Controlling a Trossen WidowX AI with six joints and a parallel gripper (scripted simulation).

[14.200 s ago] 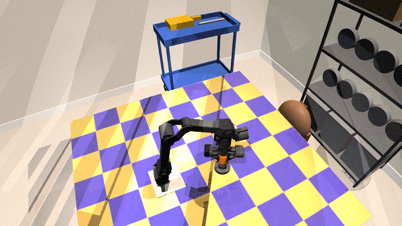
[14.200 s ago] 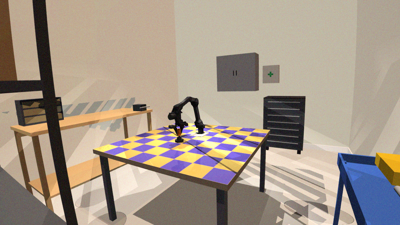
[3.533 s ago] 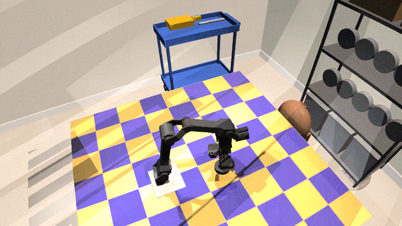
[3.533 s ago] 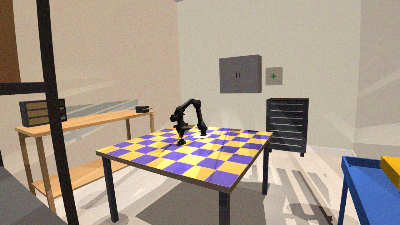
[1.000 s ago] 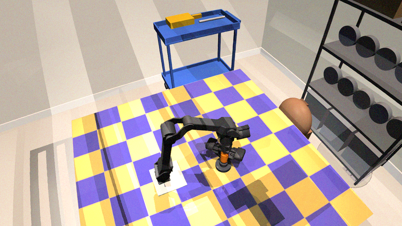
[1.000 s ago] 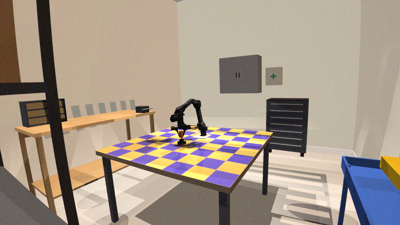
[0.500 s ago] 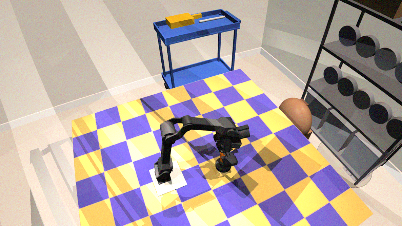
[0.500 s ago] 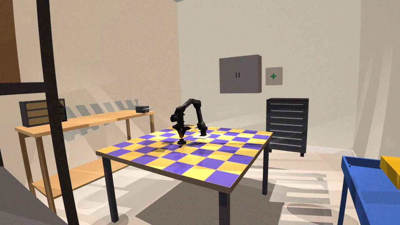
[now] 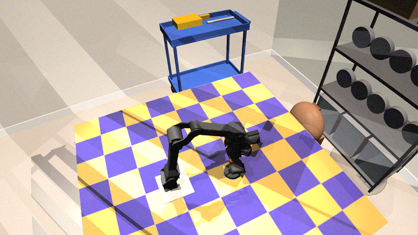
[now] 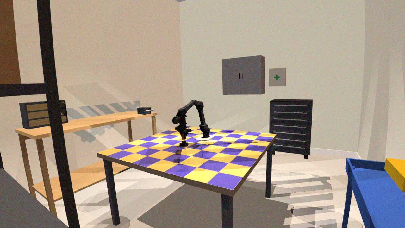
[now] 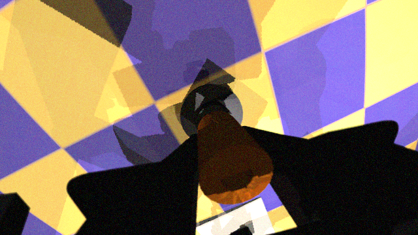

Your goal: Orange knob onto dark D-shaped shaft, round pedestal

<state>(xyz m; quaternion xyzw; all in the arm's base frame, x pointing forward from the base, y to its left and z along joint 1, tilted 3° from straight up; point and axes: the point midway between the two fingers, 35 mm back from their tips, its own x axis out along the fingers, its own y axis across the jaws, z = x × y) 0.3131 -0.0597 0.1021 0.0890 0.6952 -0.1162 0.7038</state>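
Right now the orange knob is 2 cm above my gripper tip. The rest, counted from my gripper tip: round pedestal: 4 cm below.
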